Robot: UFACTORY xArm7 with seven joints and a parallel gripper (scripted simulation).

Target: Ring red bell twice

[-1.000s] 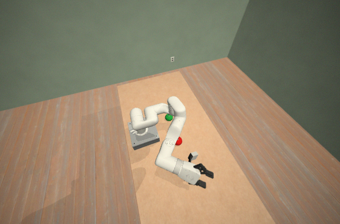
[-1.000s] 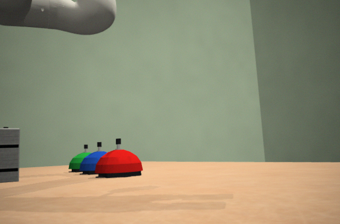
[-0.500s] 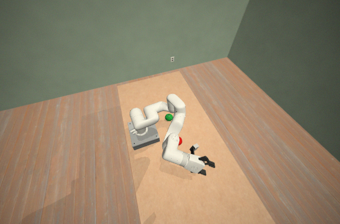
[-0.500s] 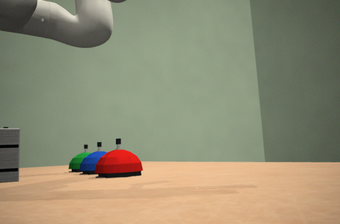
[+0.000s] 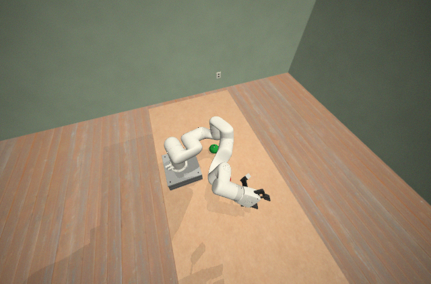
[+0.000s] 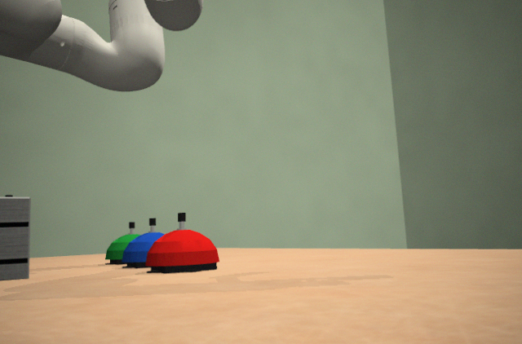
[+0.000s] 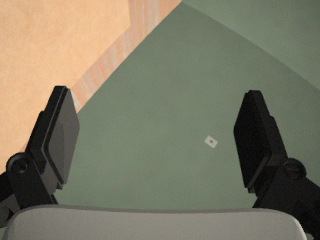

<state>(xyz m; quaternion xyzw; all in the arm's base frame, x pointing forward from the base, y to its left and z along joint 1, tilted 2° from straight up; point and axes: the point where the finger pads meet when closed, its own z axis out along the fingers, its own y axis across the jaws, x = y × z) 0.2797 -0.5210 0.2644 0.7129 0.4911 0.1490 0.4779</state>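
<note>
The red bell is 300 mm below my hand, 290 mm to the left of it and 20 mm behind it. From my hand the other things lie so: blue bell 430 mm to the left, 300 mm below, 10 mm ahead; green bell 560 mm to the left, 300 mm below, 30 mm ahead.
</note>
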